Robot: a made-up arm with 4 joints.
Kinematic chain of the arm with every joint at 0, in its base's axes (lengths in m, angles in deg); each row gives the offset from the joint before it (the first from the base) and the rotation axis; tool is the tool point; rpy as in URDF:
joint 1: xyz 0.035 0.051 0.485 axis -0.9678 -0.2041 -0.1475
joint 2: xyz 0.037 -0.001 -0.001 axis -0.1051 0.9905 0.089
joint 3: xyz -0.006 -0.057 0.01 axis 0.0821 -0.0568 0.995
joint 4: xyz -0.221 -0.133 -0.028 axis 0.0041 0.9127 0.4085
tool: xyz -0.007 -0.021 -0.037 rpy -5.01 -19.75 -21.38
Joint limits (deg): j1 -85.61..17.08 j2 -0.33..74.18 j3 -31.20..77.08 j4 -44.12..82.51
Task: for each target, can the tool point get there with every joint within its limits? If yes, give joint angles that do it. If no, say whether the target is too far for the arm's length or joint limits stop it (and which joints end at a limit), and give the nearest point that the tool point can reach.
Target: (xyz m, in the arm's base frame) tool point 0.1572 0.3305 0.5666
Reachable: no: joint limits stop it (at a limit: joint 1, joint 2, joint 3, joint 4) | nearest point -0.0363 0.0605 0.7806 | short by 0.395 m
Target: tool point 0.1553 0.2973 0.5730
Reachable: no: joint limits stop it (at a limit: joint 1, joint 2, joint 3, joint 4) | nearest point -0.0363 0.0605 0.7806 | short by 0.369 m
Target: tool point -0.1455 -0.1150 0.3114
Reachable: yes | joints -72.00 20.02 -0.63 20.08
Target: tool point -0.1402 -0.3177 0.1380
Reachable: no: too far | nearest point -0.0577 -0.1868 0.2602 | short by 0.197 m
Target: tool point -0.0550 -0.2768 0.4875
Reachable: yes | joints -1.01 21.61 31.70 62.36
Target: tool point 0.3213 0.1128 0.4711
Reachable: no: joint limits stop it (at a limit: joint 2, joint 3, joint 4) | nearest point 0.1368 0.0805 0.1753 | short by 0.350 m
